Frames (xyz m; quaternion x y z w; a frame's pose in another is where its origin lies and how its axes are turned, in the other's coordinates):
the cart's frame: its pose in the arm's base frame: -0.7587 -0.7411 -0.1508 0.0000 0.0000 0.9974 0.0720
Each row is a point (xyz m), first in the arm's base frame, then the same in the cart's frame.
Working: the arm's base frame: its pose in the cart's frame: -0.6444 -0.8424 0.1508 0.0000 0.0000 -0.9974 0.0720

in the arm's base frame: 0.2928 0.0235 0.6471
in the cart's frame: -0.9308 -0.9077 0.7979
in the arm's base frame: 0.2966 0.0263 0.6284
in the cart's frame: -0.9341 -0.9110 0.7792
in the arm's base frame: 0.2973 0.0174 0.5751
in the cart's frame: -0.9361 -0.9023 0.7259
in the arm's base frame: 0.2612 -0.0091 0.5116
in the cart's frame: -0.9042 -0.8709 0.6624
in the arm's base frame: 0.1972 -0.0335 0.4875
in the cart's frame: -0.8444 -0.8376 0.6383
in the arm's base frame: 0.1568 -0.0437 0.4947
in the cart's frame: -0.8058 -0.8217 0.6455
